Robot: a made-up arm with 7 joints. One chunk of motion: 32 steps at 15 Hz.
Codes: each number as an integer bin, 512 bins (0 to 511) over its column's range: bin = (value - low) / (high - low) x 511, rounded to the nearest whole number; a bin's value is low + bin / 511 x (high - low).
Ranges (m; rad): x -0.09..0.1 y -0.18..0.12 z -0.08..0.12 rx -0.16..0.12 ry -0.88..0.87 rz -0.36..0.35
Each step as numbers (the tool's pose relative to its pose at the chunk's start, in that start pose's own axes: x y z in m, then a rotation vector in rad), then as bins.
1 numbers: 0.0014 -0.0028 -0.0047 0.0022 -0.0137 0.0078
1 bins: 246 302 192 296 253 265
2 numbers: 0.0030 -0.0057 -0.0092 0.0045 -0.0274 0.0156
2 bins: 250 297 181 300 249 270
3 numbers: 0.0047 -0.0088 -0.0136 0.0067 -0.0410 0.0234
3 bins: 255 292 170 304 245 276
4 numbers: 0.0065 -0.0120 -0.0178 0.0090 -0.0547 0.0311
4 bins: 260 286 159 308 241 281
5 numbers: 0.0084 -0.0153 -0.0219 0.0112 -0.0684 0.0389
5 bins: 265 281 148 312 237 287
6 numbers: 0.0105 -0.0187 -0.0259 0.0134 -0.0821 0.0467
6 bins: 270 275 138 316 233 293
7 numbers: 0.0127 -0.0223 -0.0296 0.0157 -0.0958 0.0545
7 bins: 276 269 129 321 229 298
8 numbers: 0.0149 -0.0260 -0.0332 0.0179 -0.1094 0.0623
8 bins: 282 262 120 325 225 304
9 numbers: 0.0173 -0.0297 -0.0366 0.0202 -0.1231 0.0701
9 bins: 289 256 111 329 221 310
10 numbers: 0.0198 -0.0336 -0.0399 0.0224 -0.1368 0.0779
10 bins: 295 249 102 333 217 315
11 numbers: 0.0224 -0.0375 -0.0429 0.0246 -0.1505 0.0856
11 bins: 302 243 95 337 213 321
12 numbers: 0.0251 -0.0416 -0.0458 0.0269 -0.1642 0.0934
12 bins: 310 236 87 341 209 326
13 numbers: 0.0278 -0.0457 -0.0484 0.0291 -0.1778 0.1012
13 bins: 317 229 81 345 205 332
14 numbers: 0.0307 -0.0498 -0.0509 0.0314 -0.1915 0.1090
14 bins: 325 222 74 349 201 338
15 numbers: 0.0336 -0.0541 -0.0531 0.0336 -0.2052 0.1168
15 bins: 332 214 69 353 197 343
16 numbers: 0.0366 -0.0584 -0.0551 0.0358 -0.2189 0.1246
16 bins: 340 207 64 357 193 349
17 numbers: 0.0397 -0.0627 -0.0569 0.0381 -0.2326 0.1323
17 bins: 349 200 59 362 189 354
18 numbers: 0.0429 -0.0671 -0.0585 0.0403 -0.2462 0.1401
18 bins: 357 192 55 366 185 360
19 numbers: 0.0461 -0.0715 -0.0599 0.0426 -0.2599 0.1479
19 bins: 366 185 51 370 181 366
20 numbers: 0.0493 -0.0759 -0.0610 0.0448 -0.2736 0.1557
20 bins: 375 177 49 374 177 371
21 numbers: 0.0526 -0.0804 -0.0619 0.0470 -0.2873 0.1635
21 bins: 384 170 46 378 173 377
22 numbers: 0.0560 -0.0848 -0.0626 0.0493 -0.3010 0.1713
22 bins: 393 162 44 382 169 382
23 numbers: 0.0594 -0.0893 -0.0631 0.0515 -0.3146 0.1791
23 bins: 402 154 43 386 165 388
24 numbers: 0.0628 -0.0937 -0.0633 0.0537 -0.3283 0.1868
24 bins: 411 147 43 390 161 394
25 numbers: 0.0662 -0.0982 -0.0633 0.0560 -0.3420 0.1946
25 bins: 420 139 43 394 157 399
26 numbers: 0.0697 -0.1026 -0.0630 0.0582 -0.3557 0.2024
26 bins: 430 132 43 398 153 405
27 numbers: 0.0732 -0.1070 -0.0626 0.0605 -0.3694 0.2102
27 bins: 439 124 44 402 149 410
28 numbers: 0.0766 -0.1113 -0.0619 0.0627 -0.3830 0.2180
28 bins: 448 117 46 406 145 416
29 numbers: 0.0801 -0.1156 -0.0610 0.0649 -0.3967 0.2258
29 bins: 457 110 49 410 141 422
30 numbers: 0.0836 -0.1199 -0.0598 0.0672 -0.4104 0.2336
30 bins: 467 102 52 415 137 427
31 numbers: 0.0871 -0.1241 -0.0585 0.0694 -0.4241 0.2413
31 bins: 476 95 55 419 133 433
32 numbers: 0.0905 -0.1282 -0.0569 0.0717 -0.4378 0.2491
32 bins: 485 88 59 423 129 438
